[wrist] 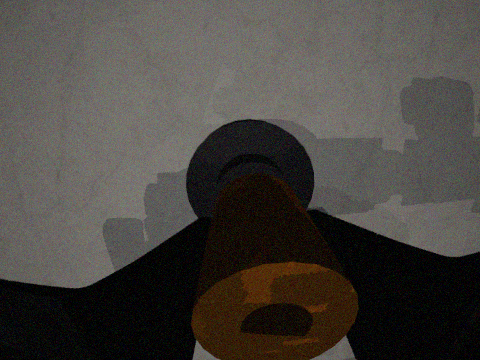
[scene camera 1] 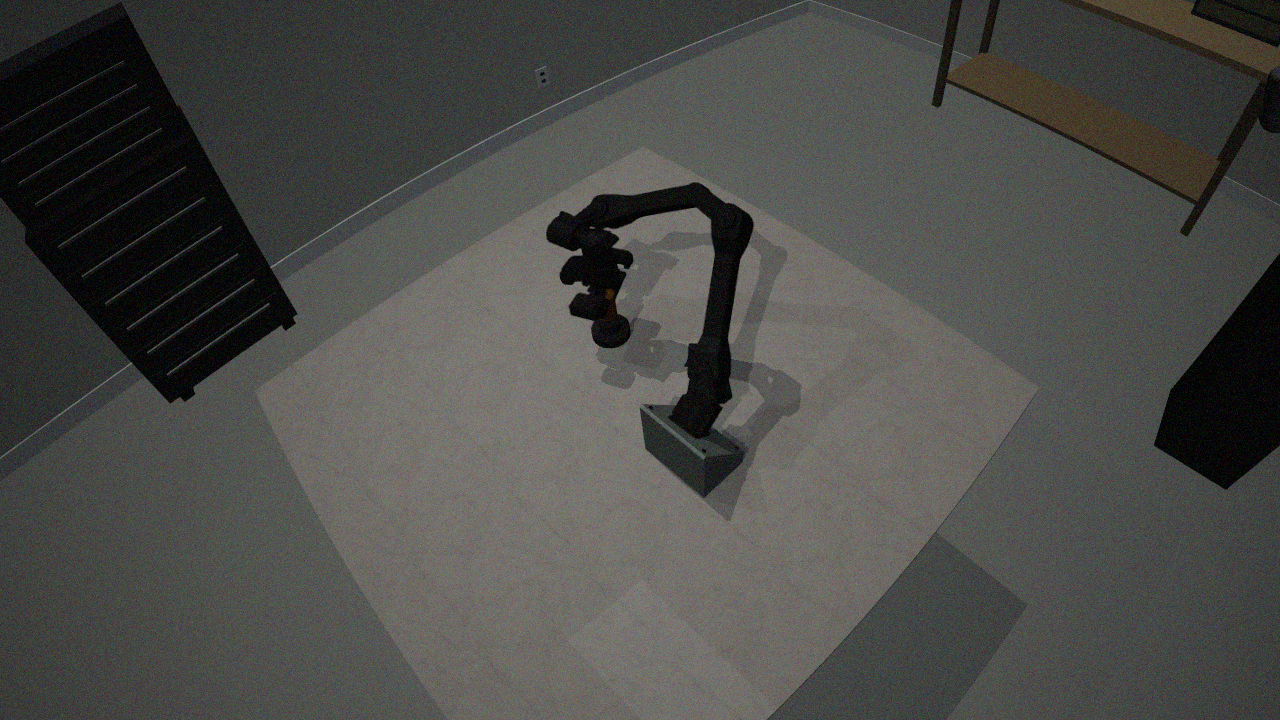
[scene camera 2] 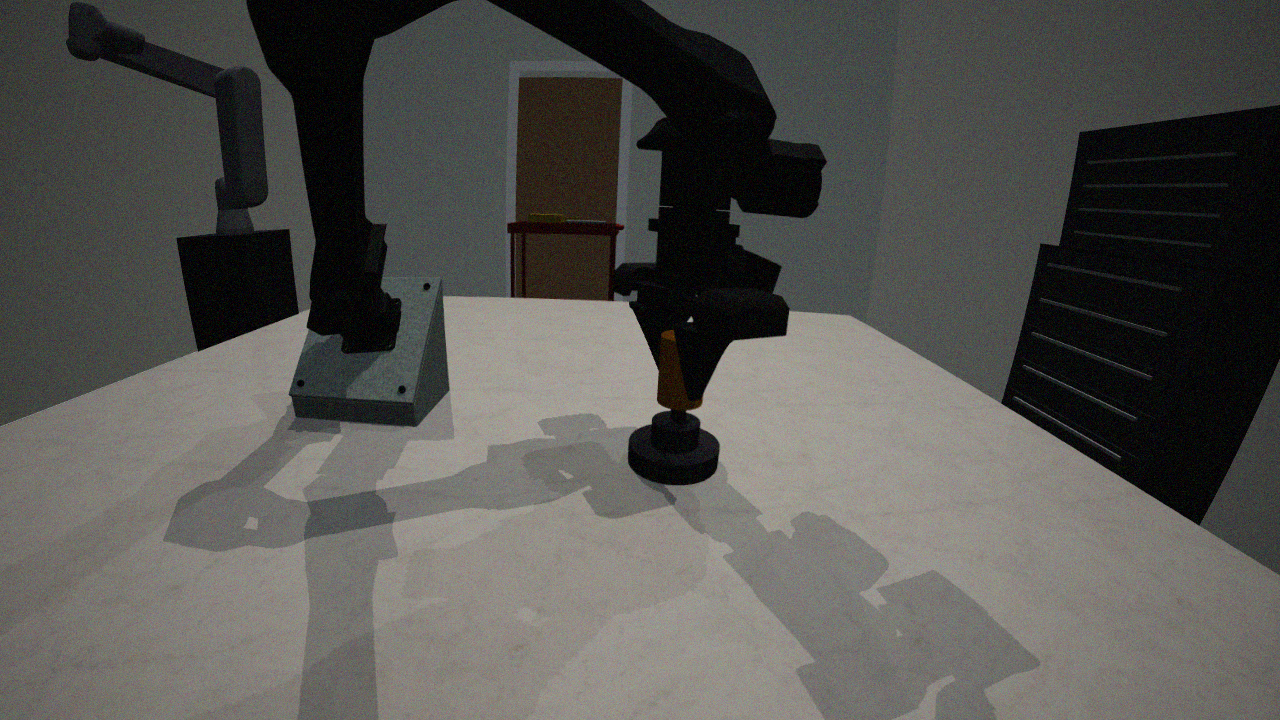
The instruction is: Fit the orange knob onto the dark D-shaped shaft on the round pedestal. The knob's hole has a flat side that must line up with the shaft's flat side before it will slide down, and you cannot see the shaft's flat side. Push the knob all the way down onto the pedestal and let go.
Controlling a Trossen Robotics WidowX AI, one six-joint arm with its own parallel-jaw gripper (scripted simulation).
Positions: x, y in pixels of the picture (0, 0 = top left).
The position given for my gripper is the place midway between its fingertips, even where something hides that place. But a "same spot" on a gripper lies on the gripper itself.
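My gripper appears in the wrist view [258, 223]. I can see it in scene camera 1 and in scene camera 2 as well, and a spot on my gripper [scene camera 1: 616, 285] is the same spot as [scene camera 2: 676, 343].
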